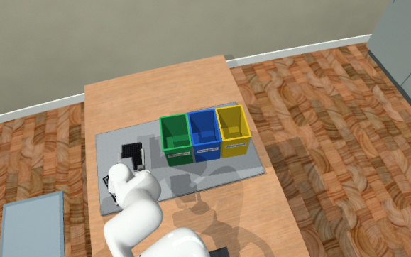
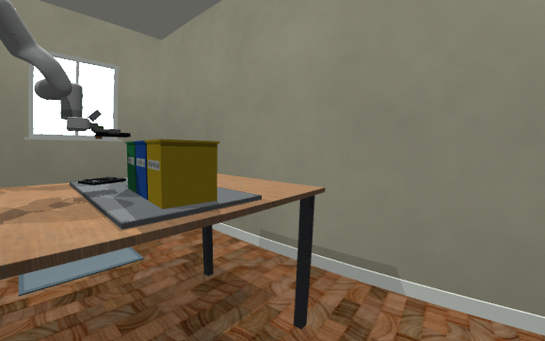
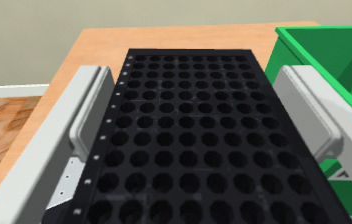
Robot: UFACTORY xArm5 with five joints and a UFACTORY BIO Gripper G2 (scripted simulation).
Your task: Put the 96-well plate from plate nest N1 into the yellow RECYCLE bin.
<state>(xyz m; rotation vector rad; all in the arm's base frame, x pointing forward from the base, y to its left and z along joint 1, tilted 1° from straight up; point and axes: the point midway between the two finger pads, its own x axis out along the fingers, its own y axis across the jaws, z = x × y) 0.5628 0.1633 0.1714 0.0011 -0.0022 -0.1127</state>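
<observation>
The yellow recycle bin is 6 cm ahead of my hand, 46 cm to the right of it and 13 cm below it. Round my hand: black 96-well plate: 1 cm below; then green bin: 9 cm ahead, 20 cm to the right, 13 cm below; then black plate nest N1: 2 cm behind, 12 cm to the left, 22 cm below.
</observation>
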